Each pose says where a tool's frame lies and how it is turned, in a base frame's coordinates. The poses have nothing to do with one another.
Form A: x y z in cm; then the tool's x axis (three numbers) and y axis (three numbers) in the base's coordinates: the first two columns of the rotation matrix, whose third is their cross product.
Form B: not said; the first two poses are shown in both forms.
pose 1, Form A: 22.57 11.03 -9.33 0.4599 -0.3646 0.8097 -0.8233 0.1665 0.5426
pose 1, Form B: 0.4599 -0.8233 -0.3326 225.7; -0.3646 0.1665 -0.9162 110.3; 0.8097 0.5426 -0.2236 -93.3; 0 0 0 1
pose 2, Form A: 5.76 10.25 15.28 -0.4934 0.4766 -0.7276 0.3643 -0.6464 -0.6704
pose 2, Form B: -0.4934 0.3643 -0.7898 57.6; 0.4766 -0.6464 -0.5958 102.5; -0.7276 -0.6704 0.1453 152.8; 0 0 0 1
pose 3, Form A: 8.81 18.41 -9.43 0.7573 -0.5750 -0.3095 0.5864 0.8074 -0.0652
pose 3, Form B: 0.7573 0.5864 0.2874 88.1; -0.5750 0.8074 -0.1321 184.1; -0.3095 -0.0652 0.9486 -94.3; 0 0 0 1
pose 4, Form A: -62.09 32.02 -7.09 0.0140 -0.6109 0.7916 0.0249 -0.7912 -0.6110
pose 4, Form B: 0.0140 0.0249 0.9996 -620.9; -0.6109 -0.7912 0.0283 320.2; 0.7916 -0.6110 0.0041 -70.9; 0 0 0 1
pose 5, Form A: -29.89 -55.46 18.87 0.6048 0.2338 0.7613 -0.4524 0.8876 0.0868
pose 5, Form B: 0.6048 -0.4524 -0.6554 -298.9; 0.2338 0.8876 -0.3969 -554.6; 0.7613 0.0868 0.6426 188.7; 0 0 0 1
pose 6, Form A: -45.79 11.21 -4.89 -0.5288 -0.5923 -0.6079 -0.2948 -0.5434 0.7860
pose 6, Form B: -0.5288 -0.2948 -0.7959 -457.9; -0.5923 -0.5434 0.5948 112.1; -0.6079 0.7860 0.1127 -48.9; 0 0 0 1
